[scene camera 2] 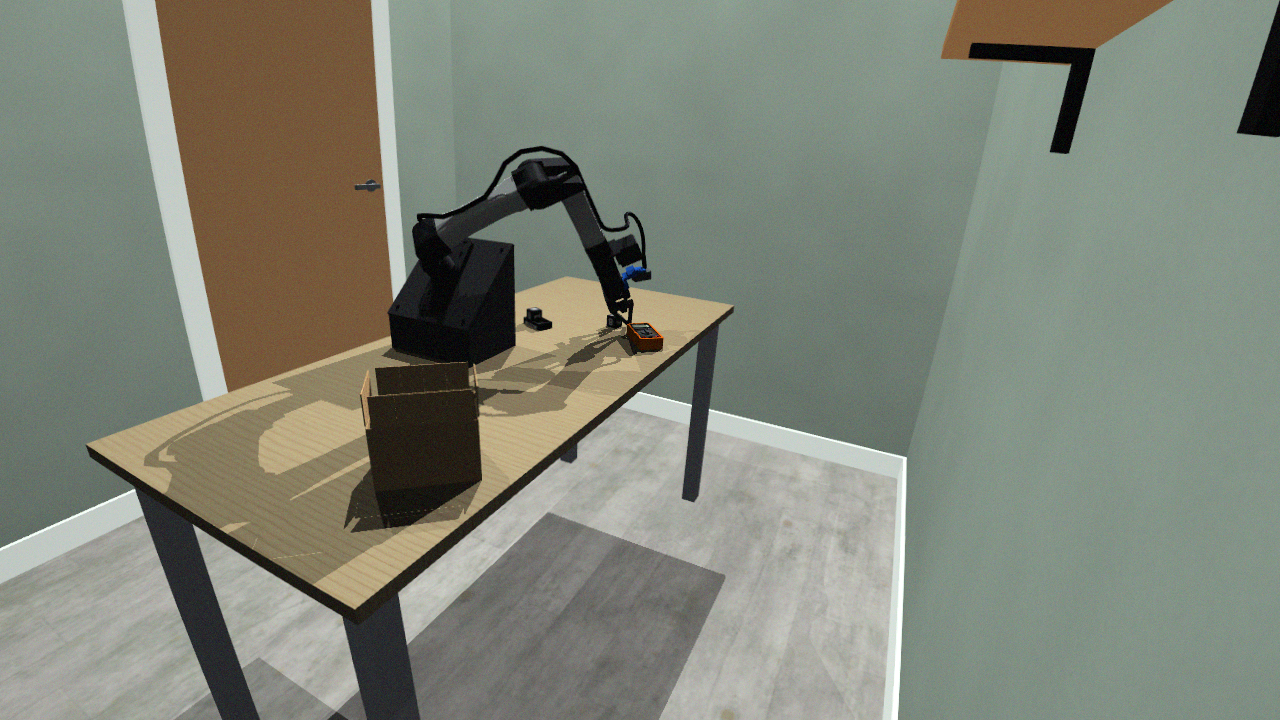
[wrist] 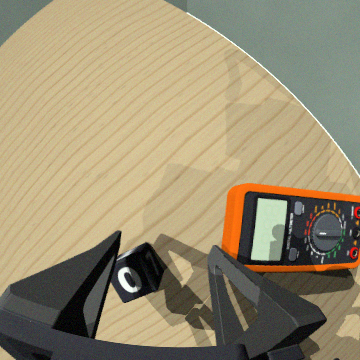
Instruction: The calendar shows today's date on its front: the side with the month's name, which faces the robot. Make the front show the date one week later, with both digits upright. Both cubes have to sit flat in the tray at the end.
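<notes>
A black cube [scene camera 2: 613, 320] [wrist: 131, 280] is on the table, apart from the tray. In the wrist view it shows a white 0 on one face and a dim digit, hard to read, on a shaded face. My gripper [scene camera 2: 622, 315] [wrist: 166, 245] is open, low over the table, with the cube between its fingers and close to the left one in the wrist view. The dark calendar tray [scene camera 2: 542, 324] stands near the robot base with the other cube [scene camera 2: 534, 312] on it. The month's name and that cube's digits cannot be read. The tray does not show in the wrist view.
An orange multimeter [scene camera 2: 644, 336] [wrist: 325, 232] lies right beside the gripper, close to the right finger in the wrist view. An open cardboard box [scene camera 2: 425, 438] stands at the near end of the table [scene camera 2: 295, 528].
</notes>
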